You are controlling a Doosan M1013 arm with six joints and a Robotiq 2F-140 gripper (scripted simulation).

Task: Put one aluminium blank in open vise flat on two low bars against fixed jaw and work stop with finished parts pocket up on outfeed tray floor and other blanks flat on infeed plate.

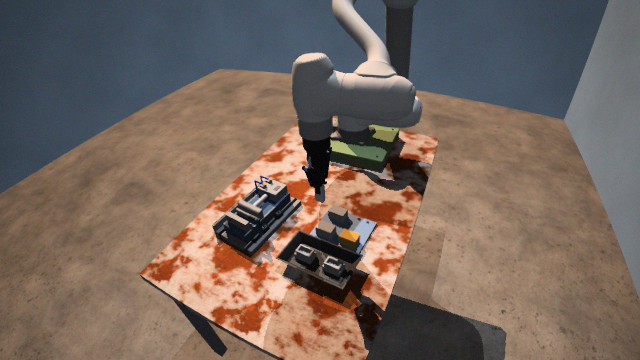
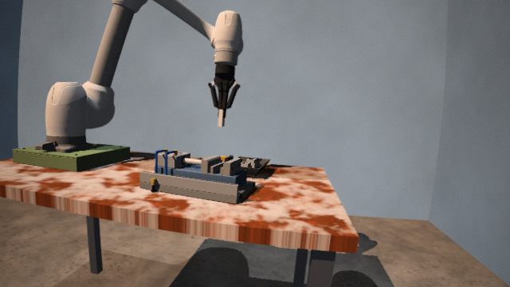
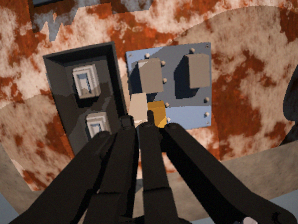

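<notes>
My gripper is now 60 mm past the infeed plate, 50 mm to the right of it and 210 mm above it. Also, from my hand: brass blank: 10 mm behind, 100 mm to the left, 190 mm below; then aluminium blank: 20 mm behind, 190 mm below; then piston rod: 260 mm to the right, 130 mm below.
</notes>
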